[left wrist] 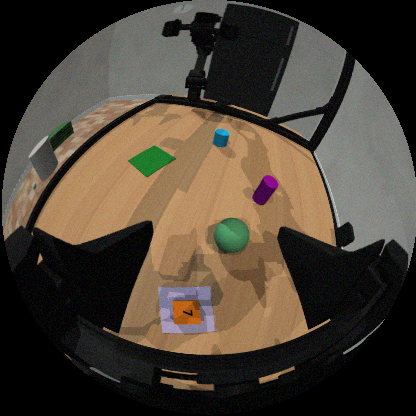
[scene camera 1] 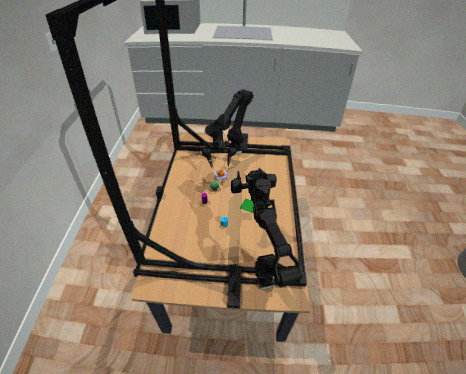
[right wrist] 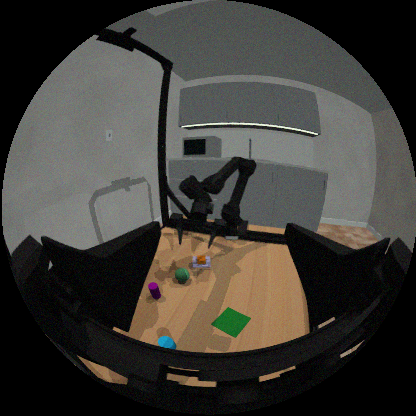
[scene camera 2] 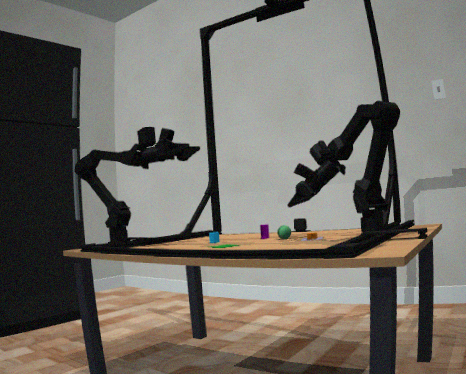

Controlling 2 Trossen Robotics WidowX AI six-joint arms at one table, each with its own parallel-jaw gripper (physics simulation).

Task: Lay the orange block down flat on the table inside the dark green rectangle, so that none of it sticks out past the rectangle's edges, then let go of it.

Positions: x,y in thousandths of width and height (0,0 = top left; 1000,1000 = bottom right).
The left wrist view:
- my left gripper: 523,556
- my right gripper: 477,47
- green ball: 556,564, on the table
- dark green rectangle: 364,383
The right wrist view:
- my left gripper: 465,593
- my right gripper: 540,552
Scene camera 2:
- my left gripper: 626,547
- my right gripper: 417,392
